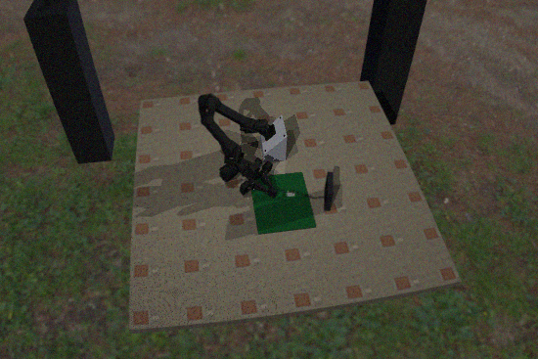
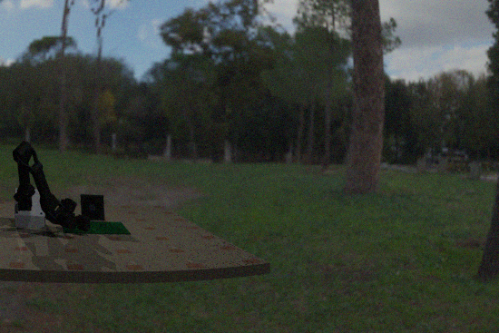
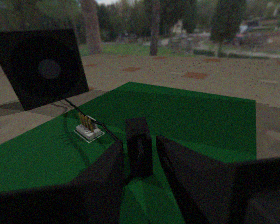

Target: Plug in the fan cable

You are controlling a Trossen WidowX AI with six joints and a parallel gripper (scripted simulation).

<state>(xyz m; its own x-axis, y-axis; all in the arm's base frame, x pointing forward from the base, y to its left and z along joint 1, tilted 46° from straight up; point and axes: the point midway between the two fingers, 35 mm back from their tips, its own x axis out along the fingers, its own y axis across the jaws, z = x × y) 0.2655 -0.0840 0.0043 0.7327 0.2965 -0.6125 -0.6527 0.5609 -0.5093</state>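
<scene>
Right now the dark plug is 10 mm to the left of my gripper tip, 10 mm below it and 10 mm ahead of it. The rest, counted from my gripper tip: black fan 230 mm to the left, 60 mm ahead, 20 mm above; then green board 50 mm below, 40 mm to the left, 40 mm ahead.
</scene>
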